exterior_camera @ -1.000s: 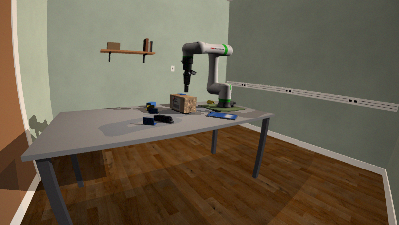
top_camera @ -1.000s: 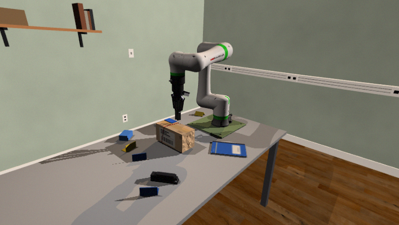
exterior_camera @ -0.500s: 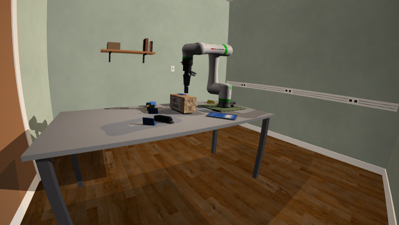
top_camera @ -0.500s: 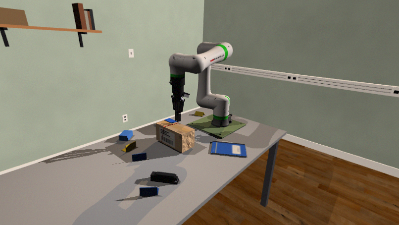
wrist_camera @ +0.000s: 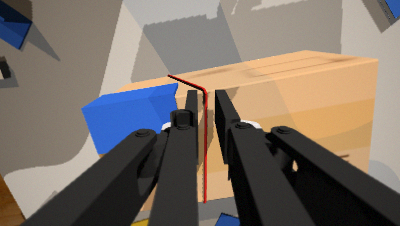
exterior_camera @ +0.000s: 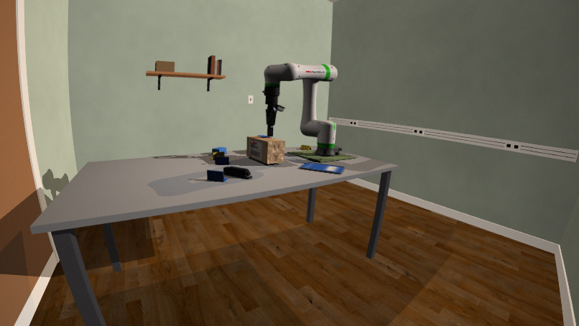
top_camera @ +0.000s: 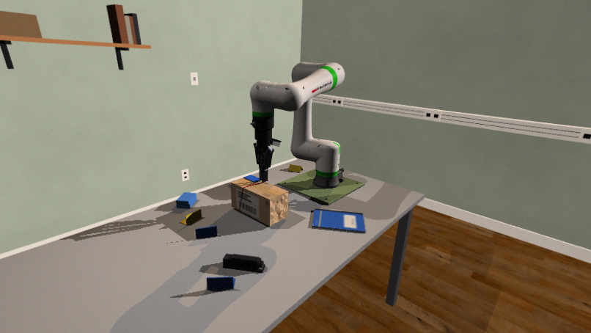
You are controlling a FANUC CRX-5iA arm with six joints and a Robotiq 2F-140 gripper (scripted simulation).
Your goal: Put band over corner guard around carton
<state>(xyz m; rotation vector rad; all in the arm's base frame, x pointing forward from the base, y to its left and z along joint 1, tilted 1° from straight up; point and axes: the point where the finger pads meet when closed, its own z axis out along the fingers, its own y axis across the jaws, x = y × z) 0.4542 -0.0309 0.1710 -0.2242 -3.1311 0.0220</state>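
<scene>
My hand is 10 cm above the brown carton, 5 cm short of it and 2 cm to the right of it.
</scene>
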